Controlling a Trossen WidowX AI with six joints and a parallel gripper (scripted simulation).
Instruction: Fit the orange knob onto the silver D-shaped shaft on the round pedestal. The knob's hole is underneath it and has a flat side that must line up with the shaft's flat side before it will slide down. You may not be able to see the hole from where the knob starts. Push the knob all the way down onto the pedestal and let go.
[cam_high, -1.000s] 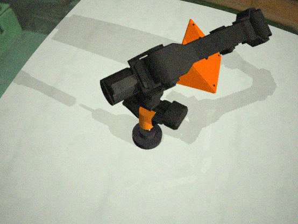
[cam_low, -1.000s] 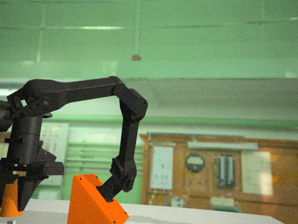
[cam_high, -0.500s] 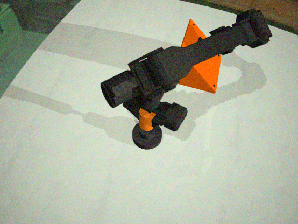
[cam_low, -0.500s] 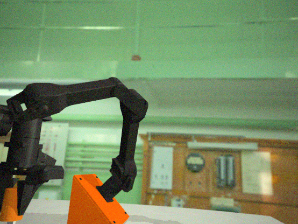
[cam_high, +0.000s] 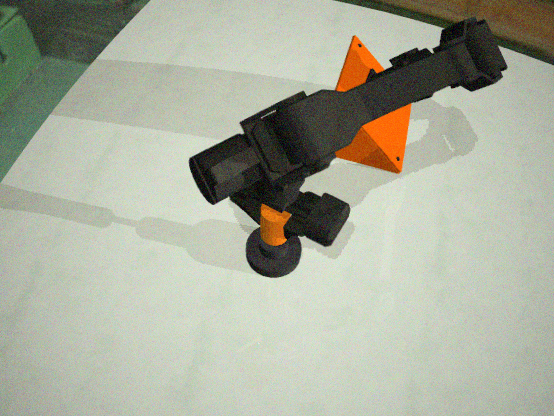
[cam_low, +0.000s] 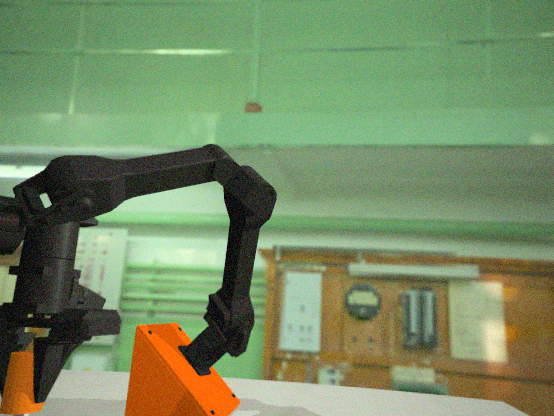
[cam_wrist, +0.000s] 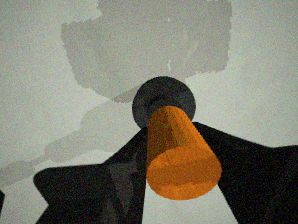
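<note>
The round pedestal is 4 cm below my gripper tip. The rest, counted from my gripper tip: orange knob (3 cm above).
</note>
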